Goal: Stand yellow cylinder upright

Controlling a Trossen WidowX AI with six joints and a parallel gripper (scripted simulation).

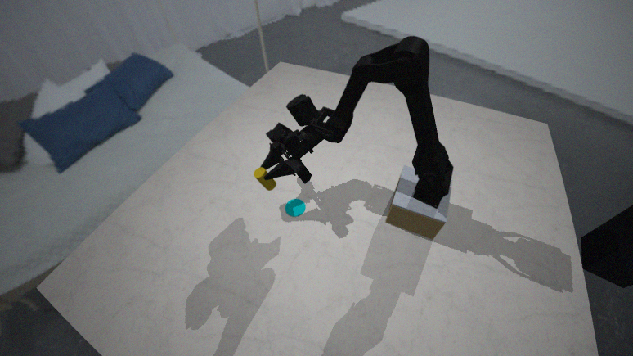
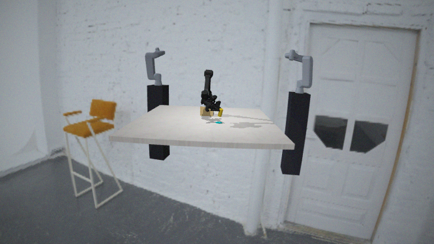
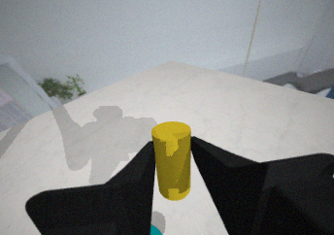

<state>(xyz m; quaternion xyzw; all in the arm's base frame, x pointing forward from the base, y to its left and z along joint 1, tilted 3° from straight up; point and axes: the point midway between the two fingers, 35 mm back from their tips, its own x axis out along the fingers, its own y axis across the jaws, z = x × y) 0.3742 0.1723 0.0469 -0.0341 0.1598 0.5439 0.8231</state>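
Now: the cyan circle 80 mm behind my gripper tip, 30 mm to the right of it and 130 mm below it. The rest, counted from my gripper tip: yellow tall cylinder 20 mm below.
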